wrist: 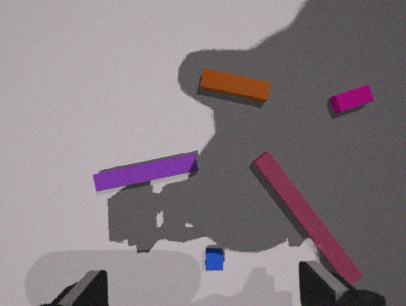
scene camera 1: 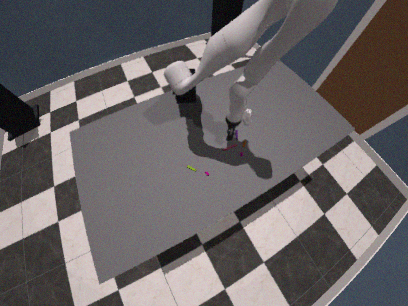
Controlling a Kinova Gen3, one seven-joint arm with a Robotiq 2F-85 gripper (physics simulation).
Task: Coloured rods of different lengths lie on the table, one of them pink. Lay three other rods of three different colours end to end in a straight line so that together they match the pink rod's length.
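Places are measured from the arm's base along level axes (x ahead, y left, z up), in millimetres.
Pixels of known places: gripper, between the fingertips: (wrist: 204, 287) (scene camera 1: 229, 133).
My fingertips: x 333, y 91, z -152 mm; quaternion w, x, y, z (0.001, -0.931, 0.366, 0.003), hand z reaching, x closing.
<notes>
For each thing: its top centre in the pictures, then the offset to it from my fingertips. Level surfaces: height alone.
- pink rod, centre of its top: (wrist: 308, 218) (scene camera 1: 230, 147) dx +59, dy -28, dz -44 mm
- purple rod, centre of its top: (wrist: 145, 172) (scene camera 1: 236, 134) dx +11, dy +58, dz -44 mm
- shorter orange rod, centre of its top: (wrist: 235, 84) (scene camera 1: 244, 143) dx +84, dy +57, dz -44 mm
- short magenta rod, centre of its top: (wrist: 354, 98) (scene camera 1: 241, 153) dx +127, dy +2, dz -44 mm
- small blue block, centre of its top: (wrist: 214, 261) dx +3, dy -6, dz -44 mm
- lime green rod, centre of its top: (scene camera 1: 191, 168) dx +53, dy -275, dz -44 mm
- small magenta piece, centre of its top: (scene camera 1: 207, 173) dx +120, dy -220, dz -44 mm
- grey table top, height of its surface: dz -54 mm
The pink rod (scene camera 1: 230, 147) (wrist: 310, 217) is the longest in the wrist view and lies slanted, its lower end beside the right finger there. A purple rod (scene camera 1: 236, 134) (wrist: 147, 171) lies left of it. A shorter orange rod (scene camera 1: 244, 143) (wrist: 235, 85) lies beyond them. A short magenta rod (scene camera 1: 241, 154) (wrist: 352, 99) lies at the right. A small blue block (wrist: 214, 260) shows between the open fingers in the wrist view, below them on the table; I cannot make it out in the scene view. My gripper (scene camera 1: 231, 136) (wrist: 204, 287) is open and empty above the table. The rods lie apart.
A lime green rod (scene camera 1: 191, 168) and another small magenta piece (scene camera 1: 207, 173) lie farther off on the grey table top (scene camera 1: 135, 200). The arm's shadow falls across several rods. The near table edge runs beside the checkered floor (scene camera 1: 295, 195).
</notes>
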